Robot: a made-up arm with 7 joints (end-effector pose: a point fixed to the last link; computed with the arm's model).
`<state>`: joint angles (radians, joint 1 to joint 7).
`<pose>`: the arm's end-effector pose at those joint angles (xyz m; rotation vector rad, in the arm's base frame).
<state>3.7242 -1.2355 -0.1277 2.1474 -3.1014 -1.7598 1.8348</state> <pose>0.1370 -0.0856 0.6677 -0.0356 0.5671 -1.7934</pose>
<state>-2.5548 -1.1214 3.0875 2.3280 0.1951 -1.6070 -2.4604</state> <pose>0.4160 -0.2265 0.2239 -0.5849 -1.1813 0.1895</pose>
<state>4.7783 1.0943 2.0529 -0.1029 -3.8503 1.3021 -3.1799</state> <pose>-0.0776 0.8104 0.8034 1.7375 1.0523 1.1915</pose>
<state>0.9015 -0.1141 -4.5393 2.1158 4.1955 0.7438 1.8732</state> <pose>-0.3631 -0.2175 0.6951 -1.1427 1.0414 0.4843</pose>
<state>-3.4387 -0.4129 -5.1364 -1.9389 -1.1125 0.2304 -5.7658</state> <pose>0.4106 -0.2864 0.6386 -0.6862 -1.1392 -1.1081</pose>
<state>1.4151 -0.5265 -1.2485 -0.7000 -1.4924 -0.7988 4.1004</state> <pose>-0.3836 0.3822 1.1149 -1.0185 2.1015 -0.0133</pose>
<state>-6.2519 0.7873 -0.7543 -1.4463 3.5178 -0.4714 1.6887</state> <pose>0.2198 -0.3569 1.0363 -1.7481 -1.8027 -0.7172</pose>
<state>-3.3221 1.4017 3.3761 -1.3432 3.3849 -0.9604 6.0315</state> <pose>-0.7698 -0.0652 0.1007 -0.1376 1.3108 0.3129</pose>
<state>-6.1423 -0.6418 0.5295 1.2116 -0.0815 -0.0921 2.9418</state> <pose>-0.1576 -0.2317 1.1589 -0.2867 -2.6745 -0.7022</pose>
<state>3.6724 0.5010 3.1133 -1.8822 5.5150 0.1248 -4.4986</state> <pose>-0.5080 0.2968 0.4964 -0.7615 0.8562 -2.4613</pose>
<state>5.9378 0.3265 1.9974 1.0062 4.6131 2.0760 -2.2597</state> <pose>0.2818 -0.2011 1.0454 0.2995 -1.0173 0.2195</pose>
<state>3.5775 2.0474 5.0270 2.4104 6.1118 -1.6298 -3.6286</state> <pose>-0.3346 -0.1517 0.0992 0.1973 0.9066 1.3274</pose>
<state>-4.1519 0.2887 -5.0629 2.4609 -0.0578 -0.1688 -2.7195</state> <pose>-0.3405 0.0499 0.5085 -0.9086 0.6563 -2.6645</pose>
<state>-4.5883 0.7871 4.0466 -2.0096 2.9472 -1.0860 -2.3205</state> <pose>-0.4064 -0.4438 0.5009 -1.7148 0.6139 -0.8834</pose>
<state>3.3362 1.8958 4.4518 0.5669 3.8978 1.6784 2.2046</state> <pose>-0.8542 0.0815 0.1791 1.2676 -2.0103 1.5606</pose>
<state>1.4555 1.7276 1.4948 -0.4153 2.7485 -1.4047 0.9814</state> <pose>0.1517 -0.8941 0.2016 -0.5909 0.8502 0.0932</pose>
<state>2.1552 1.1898 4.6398 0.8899 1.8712 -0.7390 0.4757</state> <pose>-0.1058 -0.7760 0.7432 1.4706 -2.3007 -0.9438</pose>
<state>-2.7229 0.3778 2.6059 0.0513 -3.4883 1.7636 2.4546</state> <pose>-0.3652 0.0849 1.1673 1.1521 1.0966 2.2805</pose>
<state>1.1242 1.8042 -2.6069 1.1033 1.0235 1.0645 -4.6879</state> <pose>0.5551 -0.5351 0.4974 1.9783 -0.1162 -1.2758</pose>
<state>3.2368 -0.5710 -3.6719 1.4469 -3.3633 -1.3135 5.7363</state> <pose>0.5630 0.1761 0.5833 0.3795 0.3350 -0.2322</pose>
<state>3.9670 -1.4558 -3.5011 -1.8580 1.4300 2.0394 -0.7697</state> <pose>0.1422 -0.4436 0.6659 -0.8253 0.2558 -0.1560</pose>
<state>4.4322 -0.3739 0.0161 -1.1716 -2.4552 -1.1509 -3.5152</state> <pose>0.2509 -0.5545 0.9516 -1.2352 -2.0286 0.2149</pose>
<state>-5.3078 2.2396 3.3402 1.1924 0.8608 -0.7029 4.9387</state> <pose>0.4837 -0.6731 0.2250 -0.7817 -1.6820 -1.3590</pose>
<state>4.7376 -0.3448 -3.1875 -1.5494 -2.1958 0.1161 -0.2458</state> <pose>-0.0019 0.2667 1.0312 1.7665 0.7584 -0.6576</pose>
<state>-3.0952 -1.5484 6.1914 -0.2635 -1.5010 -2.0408 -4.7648</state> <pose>0.8378 0.0973 0.3109 1.6998 -0.8026 1.2652</pose>
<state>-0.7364 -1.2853 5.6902 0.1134 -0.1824 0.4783 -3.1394</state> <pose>-0.7068 -0.5897 0.7309 -1.3380 1.8500 -0.4201</pose>
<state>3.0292 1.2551 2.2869 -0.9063 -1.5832 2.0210 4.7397</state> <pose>-0.7414 -0.1993 0.3764 0.9740 0.3874 -0.7432</pose>
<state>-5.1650 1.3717 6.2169 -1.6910 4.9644 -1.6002 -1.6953</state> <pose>0.0224 -0.4134 0.7998 0.6647 1.3462 1.1355</pose>
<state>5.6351 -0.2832 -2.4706 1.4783 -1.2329 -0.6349 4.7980</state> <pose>-0.5612 -0.0190 0.8535 -2.0194 1.3272 -2.0038</pose>
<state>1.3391 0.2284 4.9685 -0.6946 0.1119 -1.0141 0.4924</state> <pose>-0.3169 -0.1758 1.1623 -1.6983 0.8409 -1.8978</pose>
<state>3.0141 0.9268 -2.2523 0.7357 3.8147 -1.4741 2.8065</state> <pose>-0.4778 -0.3452 0.9276 -1.2880 0.1622 1.0237</pose>
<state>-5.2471 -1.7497 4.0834 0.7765 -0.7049 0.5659 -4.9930</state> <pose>-0.1726 0.7935 -0.0021 0.4455 -0.3503 -0.0979</pose>
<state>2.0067 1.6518 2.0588 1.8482 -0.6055 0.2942 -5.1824</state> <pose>-0.5379 -0.1798 0.5434 1.9051 0.2657 0.6601</pose>
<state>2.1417 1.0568 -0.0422 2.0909 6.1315 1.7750 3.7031</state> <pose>-0.1921 -0.2936 0.2892 1.9322 0.2711 -1.1628</pose>
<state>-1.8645 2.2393 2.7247 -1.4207 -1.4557 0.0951 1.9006</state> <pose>-0.2295 0.1471 -0.3400 -0.1304 0.6998 2.0870</pose>
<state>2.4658 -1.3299 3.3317 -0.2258 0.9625 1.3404 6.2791</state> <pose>0.7411 0.4915 0.6345 1.2734 -1.1406 -2.0972</pose>
